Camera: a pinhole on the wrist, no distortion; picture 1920 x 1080 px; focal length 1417.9 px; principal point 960.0 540.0 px. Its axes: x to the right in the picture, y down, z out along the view. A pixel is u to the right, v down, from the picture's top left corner.
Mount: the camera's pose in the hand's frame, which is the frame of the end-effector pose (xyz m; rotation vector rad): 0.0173 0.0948 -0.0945 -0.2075 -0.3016 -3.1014
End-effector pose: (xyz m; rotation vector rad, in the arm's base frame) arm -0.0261 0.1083 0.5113 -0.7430 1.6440 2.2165
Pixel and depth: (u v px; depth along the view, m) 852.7 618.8 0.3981
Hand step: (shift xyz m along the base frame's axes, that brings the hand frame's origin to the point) -0.2277 0.2231 0.1290
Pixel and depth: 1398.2 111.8 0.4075
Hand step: -0.1706 0.1926 0.3324
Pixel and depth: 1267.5 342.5 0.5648
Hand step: -0.2225 0.3473 0.3430
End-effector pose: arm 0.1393 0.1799 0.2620 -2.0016 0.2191 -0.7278
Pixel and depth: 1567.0 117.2 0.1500
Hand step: 0.0301 -0.0376 -0.1706
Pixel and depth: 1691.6 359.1 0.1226
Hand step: 0.0118 -0.0348 -0.1352
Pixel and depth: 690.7 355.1 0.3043
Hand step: 0.2249 -0.0134 -0.1839
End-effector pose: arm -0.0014 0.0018 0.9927 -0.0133 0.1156 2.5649
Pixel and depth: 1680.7 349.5 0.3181
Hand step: -0.0173 -0.2011 0.2467
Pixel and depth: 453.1 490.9 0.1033
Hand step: -0.1208 -0.0626 0.0075
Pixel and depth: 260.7 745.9 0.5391
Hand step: -0.3577 0.1233 0.4055
